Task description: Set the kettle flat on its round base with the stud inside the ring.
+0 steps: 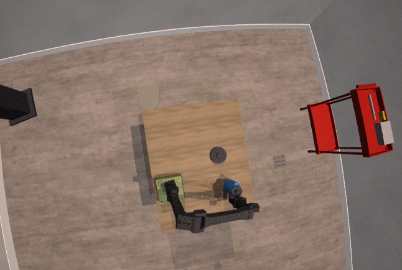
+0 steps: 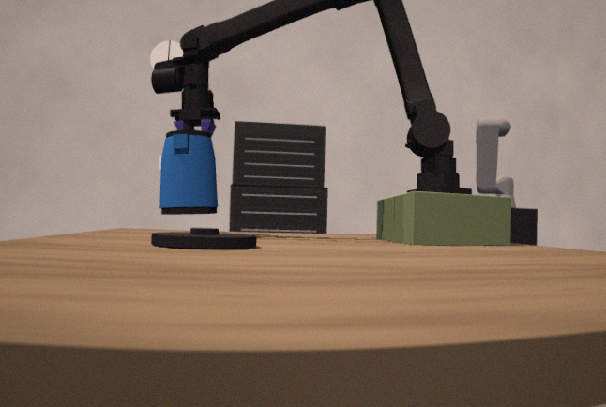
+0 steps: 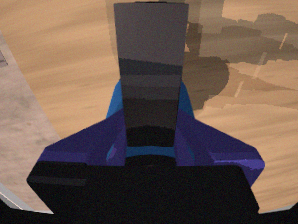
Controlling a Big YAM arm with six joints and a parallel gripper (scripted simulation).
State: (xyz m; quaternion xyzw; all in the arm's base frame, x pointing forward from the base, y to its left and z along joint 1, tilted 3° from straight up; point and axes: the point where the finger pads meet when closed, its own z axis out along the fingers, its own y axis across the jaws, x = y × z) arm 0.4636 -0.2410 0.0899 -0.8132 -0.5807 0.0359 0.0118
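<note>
Right now my hand is 1 cm short of the blue kettle, 3 cm to the right of it and 5 cm above it. Also, from my hand: round black base: 2 cm ahead, 35 cm to the left, 17 cm below.
</note>
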